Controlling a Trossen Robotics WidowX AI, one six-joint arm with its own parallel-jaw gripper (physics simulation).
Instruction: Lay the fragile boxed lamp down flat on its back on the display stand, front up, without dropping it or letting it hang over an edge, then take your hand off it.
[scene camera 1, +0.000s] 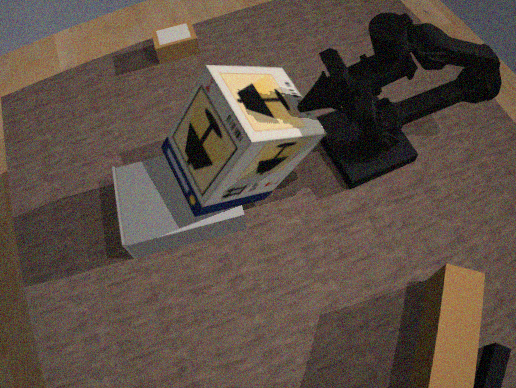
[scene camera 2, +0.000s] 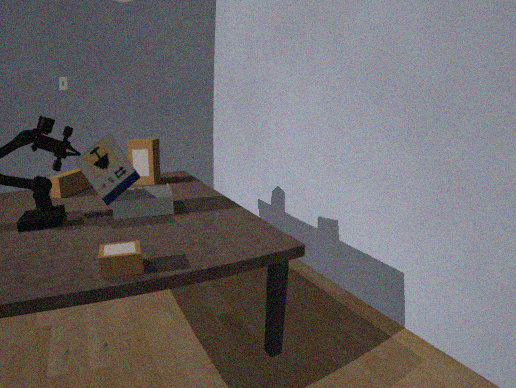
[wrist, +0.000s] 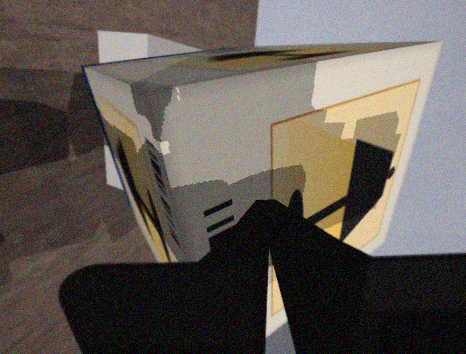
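Pixels of known places: gripper, fingertip midpoint: (scene camera 1: 298, 109) (scene camera 2: 80, 154) (wrist: 265, 209); arm's base, origin of the base link: (scene camera 1: 370, 148) (scene camera 2: 44, 210).
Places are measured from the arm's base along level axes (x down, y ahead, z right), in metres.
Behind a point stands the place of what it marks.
The boxed lamp (scene camera 1: 212, 150) {x -0.216, y 0.361, z -0.038 m} (scene camera 2: 107, 167) {x -0.172, y 0.318, z 0.091 m} (wrist: 240, 125) {x -0.208, y 0.184, z -0.042 m} is a white carton with yellow panels, black lamp pictures and a blue band at its base. It is tilted, its top leaning toward the arm and its blue base end low at the grey display stand (scene camera 1: 140, 200) {x -0.036, y 0.528, z 0.017 m} (scene camera 2: 150, 205) {x -0.008, y 0.482, z 0.113 m} (wrist: 122, 46) {x -0.001, y 0.329, z -0.070 m}. In scene camera 2 its lowest corner shows at the stand's arm-side edge. My gripper (scene camera 1: 299, 107) {x -0.220, y 0.196, z -0.005 m} (scene camera 2: 78, 154) {x -0.220, y 0.196, z -0.005 m} (wrist: 265, 209) {x -0.220, y 0.196, z -0.005 m} is shut and empty. Its tips are at the box's upper, arm-side face and seem to touch it. The contact under the box is hidden.
A small orange box with a white label (scene camera 1: 175, 45) {x -0.017, y 0.360, z 0.482 m} (scene camera 2: 120, 262) {x -0.004, y 0.356, z 0.571 m} lies near a table edge. In scene camera 2, a tall orange box (scene camera 2: 155, 162) {x -0.084, y 0.559, z -0.433 m} stands behind the stand and a lower orange box (scene camera 2: 72, 184) {x -0.013, y 0.065, z -0.405 m} is behind the arm. An orange block (scene camera 1: 457, 325) {x -0.073, y 0.042, z -0.433 m} shows at scene camera 1's lower right.
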